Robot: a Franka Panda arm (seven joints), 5 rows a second.
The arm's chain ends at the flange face. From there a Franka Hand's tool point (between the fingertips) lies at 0.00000 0.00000 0.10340 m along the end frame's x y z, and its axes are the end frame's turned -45 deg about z.
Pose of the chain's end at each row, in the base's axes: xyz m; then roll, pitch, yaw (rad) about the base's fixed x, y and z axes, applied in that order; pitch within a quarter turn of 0, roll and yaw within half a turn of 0:
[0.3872 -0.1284 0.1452 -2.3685 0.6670 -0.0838]
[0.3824 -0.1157 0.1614 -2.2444 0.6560 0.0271]
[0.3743 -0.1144 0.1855 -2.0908 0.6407 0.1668]
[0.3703 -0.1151 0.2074 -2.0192 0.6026 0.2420]
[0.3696 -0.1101 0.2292 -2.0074 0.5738 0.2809]
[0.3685 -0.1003 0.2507 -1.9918 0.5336 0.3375]
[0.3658 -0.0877 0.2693 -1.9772 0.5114 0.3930]
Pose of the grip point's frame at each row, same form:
[0.3476 -0.0526 0.0871 -2.1689 0.0495 0.4476]
[0.3409 -0.0360 0.1103 -2.0879 -0.0066 0.4839]
[0.3291 -0.0310 0.1443 -1.9815 -0.0693 0.5267]
[0.3233 -0.0307 0.1705 -1.9390 -0.1245 0.5561]
[0.3208 -0.0267 0.1925 -1.9385 -0.1549 0.5884]
[0.3170 -0.0184 0.2143 -1.9378 -0.1973 0.6366]
[0.3109 -0.0076 0.2337 -1.9320 -0.2222 0.6836]

